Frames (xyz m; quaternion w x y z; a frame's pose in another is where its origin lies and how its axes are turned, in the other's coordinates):
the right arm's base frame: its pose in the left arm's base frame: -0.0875 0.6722 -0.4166 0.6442 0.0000 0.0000 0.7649
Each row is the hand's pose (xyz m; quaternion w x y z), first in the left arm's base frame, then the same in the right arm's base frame.
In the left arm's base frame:
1: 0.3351 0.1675 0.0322 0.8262 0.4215 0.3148 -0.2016
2: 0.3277 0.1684 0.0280 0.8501 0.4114 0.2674 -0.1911
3: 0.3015 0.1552 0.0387 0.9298 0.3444 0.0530 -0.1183
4: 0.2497 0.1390 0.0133 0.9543 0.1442 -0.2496 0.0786
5: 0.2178 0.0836 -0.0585 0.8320 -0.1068 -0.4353 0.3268
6: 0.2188 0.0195 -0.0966 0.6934 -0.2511 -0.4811 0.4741
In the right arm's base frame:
1: -0.5692 -0.3306 0.4488 0.3780 0.5123 -0.1196 -0.7618
2: -0.5671 -0.3235 0.4446 0.4015 0.4696 -0.1424 -0.7733
3: -0.5756 -0.2954 0.4553 0.5085 0.2624 -0.2293 -0.7874
4: -0.5828 -0.2416 0.4299 0.6749 -0.0980 -0.2711 -0.6793
5: -0.6319 -0.2008 0.3581 0.7860 -0.4018 -0.1987 -0.4259
6: -0.6953 -0.1908 0.3200 0.8093 -0.5297 -0.1178 -0.2249

